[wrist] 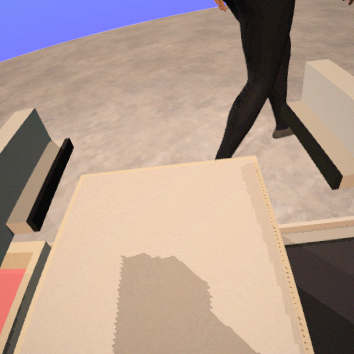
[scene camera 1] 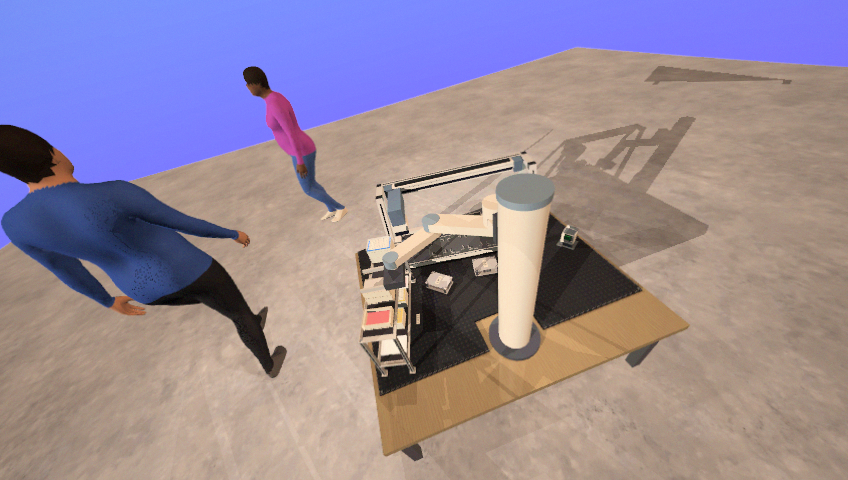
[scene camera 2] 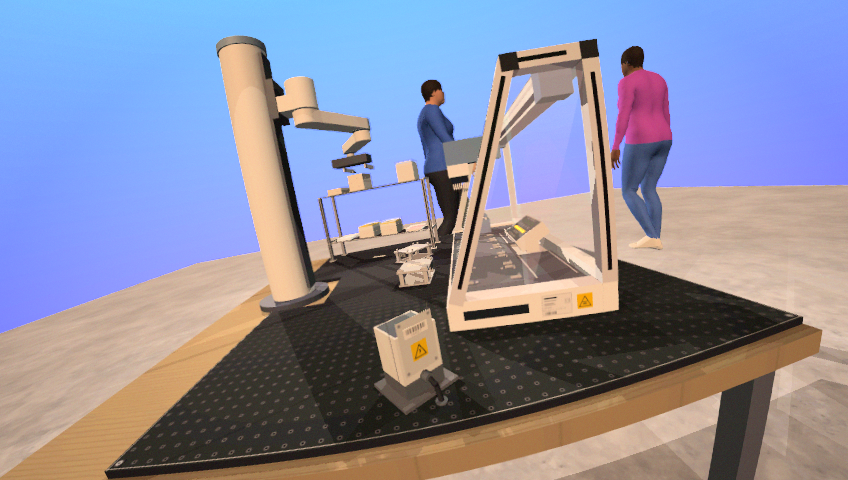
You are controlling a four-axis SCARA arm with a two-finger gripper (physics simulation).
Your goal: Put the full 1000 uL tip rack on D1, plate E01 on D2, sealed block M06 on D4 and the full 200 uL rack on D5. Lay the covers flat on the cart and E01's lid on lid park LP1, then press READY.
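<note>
My gripper (scene camera 1: 393, 287) (scene camera 2: 358, 168) (wrist: 170, 105) is open and empty, its fingers apart above a tall pale box (scene camera 1: 376, 291) (scene camera 2: 359, 182) (wrist: 165, 215) on the top shelf of the cart (scene camera 2: 325, 228). In the wrist view the box's flat top lies below and between the finger lines. A low item with a red top (scene camera 1: 377, 318) (wrist: 9, 295) stands beside it. A box with a blue outline on top (scene camera 1: 379, 244) stands at the shelf's other end. Two boxes with yellow (scene camera 2: 368, 230) (scene camera 2: 390, 226) stand on the lower shelf. Labels are too small to read.
The framed deck machine (scene camera 2: 532, 312) stands on the black mat (scene camera 2: 267, 410). Two low stands (scene camera 1: 439, 282) (scene camera 1: 484, 265) are between it and the arm's column (scene camera 1: 520, 273). A small device (scene camera 1: 569, 236) (scene camera 2: 407, 347) is at the far side. Two people stand beyond the table.
</note>
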